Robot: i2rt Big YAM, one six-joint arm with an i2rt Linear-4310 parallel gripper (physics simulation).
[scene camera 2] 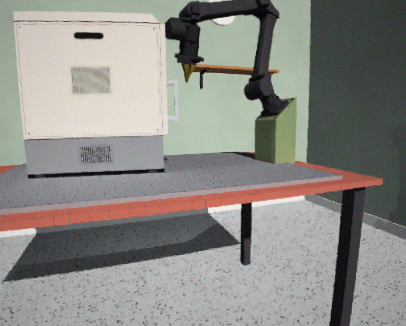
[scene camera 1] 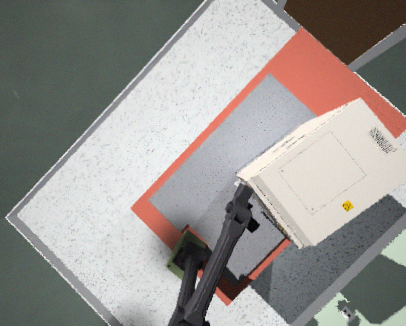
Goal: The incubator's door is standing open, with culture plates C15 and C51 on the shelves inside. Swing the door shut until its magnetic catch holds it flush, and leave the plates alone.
same spot on cream incubator: (scene camera 2: 93,88) = (scene camera 1: 279,146)
